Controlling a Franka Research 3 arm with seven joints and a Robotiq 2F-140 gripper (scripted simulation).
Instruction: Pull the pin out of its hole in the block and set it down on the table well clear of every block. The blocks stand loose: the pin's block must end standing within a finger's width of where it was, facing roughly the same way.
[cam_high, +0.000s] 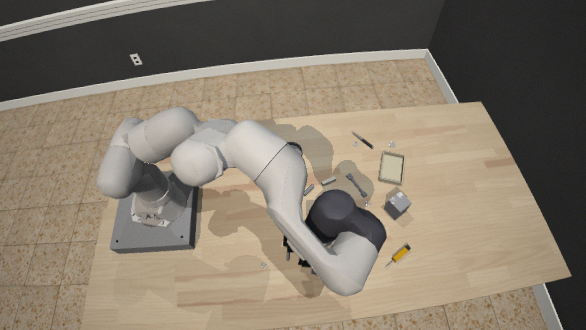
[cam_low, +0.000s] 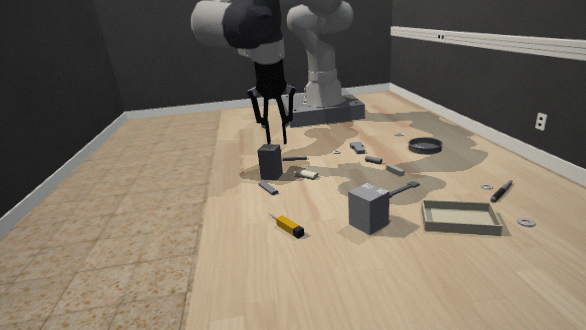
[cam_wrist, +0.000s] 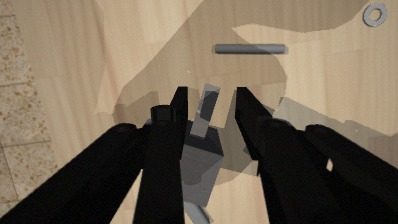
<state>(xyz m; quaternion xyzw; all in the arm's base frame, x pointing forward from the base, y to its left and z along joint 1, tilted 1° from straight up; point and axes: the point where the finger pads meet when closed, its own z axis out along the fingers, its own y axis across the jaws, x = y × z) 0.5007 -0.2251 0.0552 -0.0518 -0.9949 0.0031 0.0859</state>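
My gripper is now 60 mm above the dark grey block, 50 mm short of it and 20 mm to the left of it. Round my hand: lighter grey block (350 mm ahead, 180 mm to the left, 70 mm below); then pale cylinder (110 mm below, 80 mm ahead, 70 mm to the left); then round dish (460 mm to the left, 100 mm below, 30 mm behind).
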